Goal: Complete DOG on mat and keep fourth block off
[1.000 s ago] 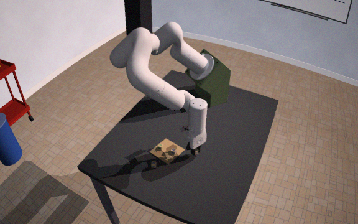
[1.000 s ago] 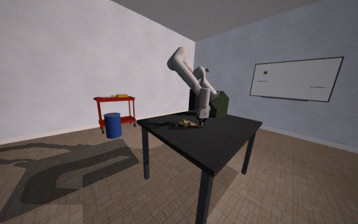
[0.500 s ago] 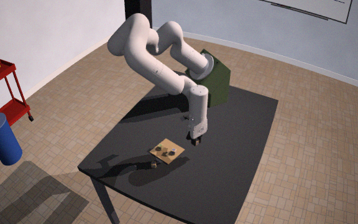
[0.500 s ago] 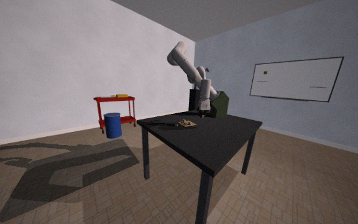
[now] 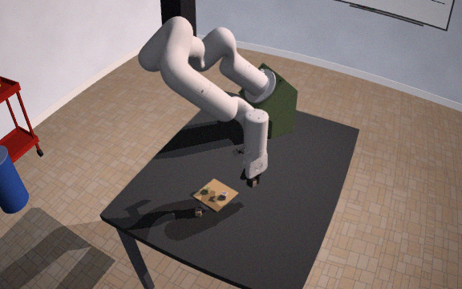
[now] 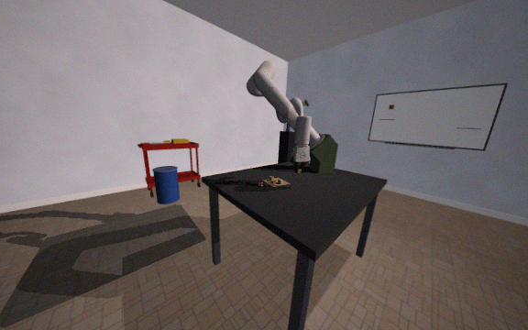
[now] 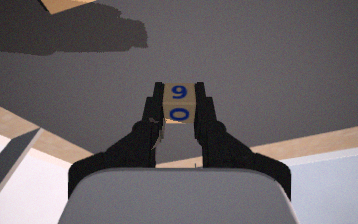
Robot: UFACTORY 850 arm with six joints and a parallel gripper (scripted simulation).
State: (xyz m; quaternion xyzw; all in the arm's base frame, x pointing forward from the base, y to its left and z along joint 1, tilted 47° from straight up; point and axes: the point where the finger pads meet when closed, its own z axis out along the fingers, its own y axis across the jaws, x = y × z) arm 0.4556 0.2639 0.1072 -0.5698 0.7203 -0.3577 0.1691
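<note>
My hand is 4 cm short of the tan mat, 15 cm to the left of it and 12 cm above it. From my hand the other things lie so: wooden block: 1 cm below.
</note>
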